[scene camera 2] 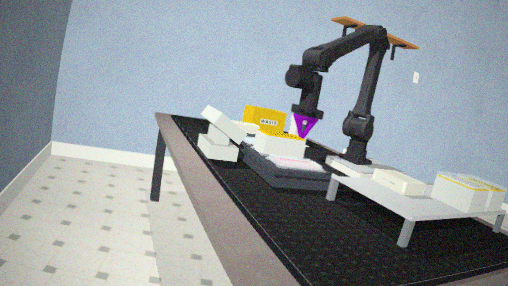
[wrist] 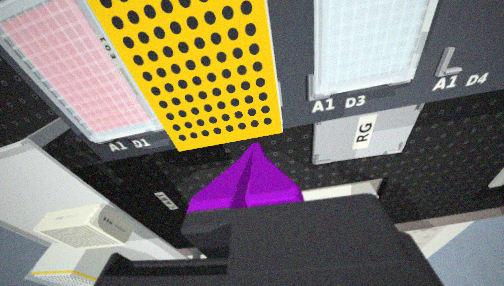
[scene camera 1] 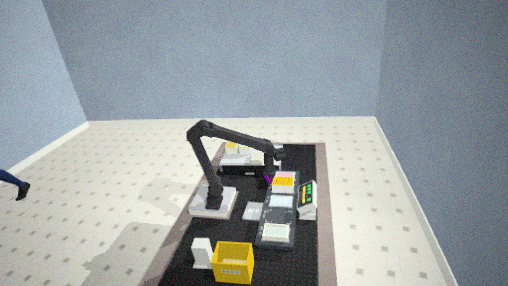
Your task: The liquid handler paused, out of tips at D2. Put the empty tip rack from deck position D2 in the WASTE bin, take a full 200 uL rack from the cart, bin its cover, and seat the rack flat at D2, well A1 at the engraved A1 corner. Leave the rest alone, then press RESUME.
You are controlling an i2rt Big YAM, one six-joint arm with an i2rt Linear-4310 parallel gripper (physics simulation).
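Frame: origin at the arm's base, x ahead, y left, z up, level; metres.
Seen in the pictures: gripper, fingertip midpoint: [scene camera 2: 301, 138] [wrist: 257, 149] [scene camera 1: 269, 183]; arm's base, origin of the base link: [scene camera 2: 354, 160] [scene camera 1: 214, 202].
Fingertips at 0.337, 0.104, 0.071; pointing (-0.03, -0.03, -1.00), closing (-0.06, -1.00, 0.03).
Offsets run from my fingertips to a thing's top centre, as dx, dy, dz.
The empty tip rack {+0.080, +0.013, +0.007} [scene camera 1: 283, 183] [scene camera 2: 280, 145] [wrist: 200, 65], white with a yellow, holed top, stands at D2. My gripper [scene camera 1: 270, 182] [scene camera 2: 303, 137] [wrist: 257, 149] is shut, its purple fingers together and empty, beside the rack's end on the arm-base side; contact cannot be told. The yellow WASTE bin {-0.131, -0.548, +0.034} [scene camera 1: 240, 278] [scene camera 2: 253, 114] stands at the table's near end in the first scene view. On the white cart {-0.163, +0.409, -0.035} [scene camera 1: 235, 159] [scene camera 2: 425, 207] [wrist: 30, 175] stand a yellow-banded rack [scene camera 1: 231, 146] [scene camera 2: 459, 193] and another beside it. The white RESUME box {-0.293, -0.497, +0.029} [scene camera 1: 201, 252] stands beside the bin; its button is hidden.
A pink plate {+0.089, +0.137, -0.039} [scene camera 2: 295, 162] [wrist: 75, 65] is at D1 and a pale plate {+0.070, -0.111, -0.039} [scene camera 1: 281, 201] [wrist: 370, 45] at D3. A cream rack {+0.052, -0.358, -0.022} [scene camera 1: 276, 232] lies farther along the deck. The screen unit [scene camera 1: 307, 198] [scene camera 2: 223, 125] stands beside it. A cream box {-0.111, +0.341, -0.009} [scene camera 2: 399, 182] [wrist: 82, 227] lies on the cart.
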